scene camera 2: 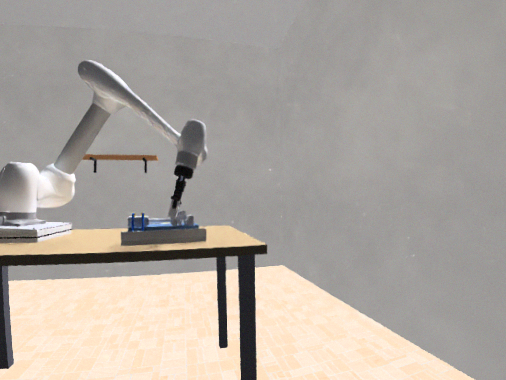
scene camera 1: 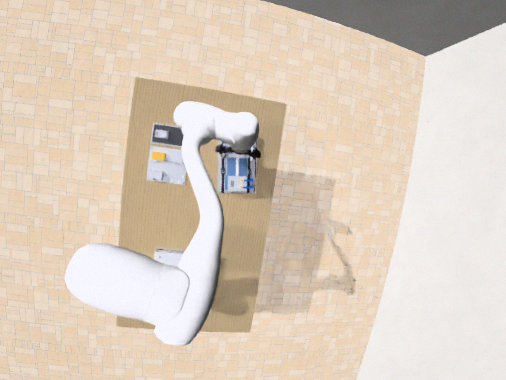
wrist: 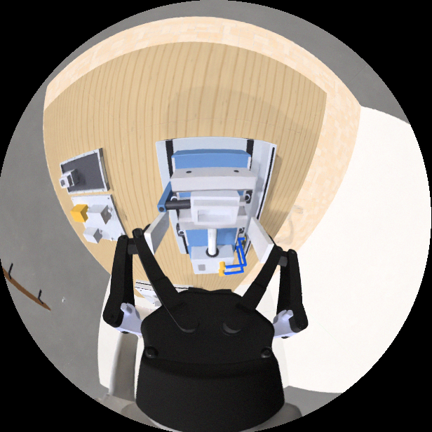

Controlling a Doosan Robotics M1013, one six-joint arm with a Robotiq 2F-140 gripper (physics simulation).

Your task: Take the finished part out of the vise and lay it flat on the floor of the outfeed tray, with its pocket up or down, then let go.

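Frame: origin at the arm's base, x ahead, y left, z up, level; metres.
Seen in the pictures: gripper, fingertip midpoint: [scene camera 1: 236, 156]; arm's base, origin of the base link: [scene camera 2: 15, 224].
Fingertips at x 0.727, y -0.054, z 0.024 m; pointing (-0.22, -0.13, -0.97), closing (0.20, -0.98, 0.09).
Note:
Pixels of each thing's top centre, then the offset from my fingertips to it.
- grey vise, middle of its top: [scene camera 2: 163, 215] [scene camera 1: 239, 163] dz +0.014, dx -0.029, dy -0.020 m
- small grey block, middle of its top: [scene camera 1: 161, 133] dz -0.044, dx -0.012, dy +0.378 m
- light plate, middle of its top: [scene camera 1: 167, 165] dz -0.077, dx -0.150, dy +0.305 m
- yellow block, middle of its top: [scene camera 1: 158, 156] dz -0.041, dx -0.118, dy +0.357 m
The finished part [wrist: 216, 207], a light grey block with its pocket facing up, sits between the jaws of the blue and grey vise [scene camera 1: 243, 167] [scene camera 2: 186, 226] [wrist: 212, 180]. My gripper [scene camera 1: 239, 151] [scene camera 2: 173, 215] [wrist: 209, 221] is open and empty. In the wrist view its fingers stand wide apart, one to each side of the part; in scene camera 2 the tips are low, at about the height of the vise's top. Whether they touch anything cannot be told. The outfeed tray [scene camera 1: 173, 140] [wrist: 91, 167], dark-floored with a light rim, lies left of the vise and holds a small grey block [scene camera 1: 161, 134] [wrist: 68, 179].
A light plate [scene camera 1: 175, 173] [wrist: 113, 216] beside the tray carries a yellow block [scene camera 1: 158, 156] [wrist: 79, 213] and grey blocks. A black rod [wrist: 177, 204] with a blue lever sticks out left of the part. Blue bent pipes [scene camera 1: 247, 186] [wrist: 242, 255] rise at the vise's near end.

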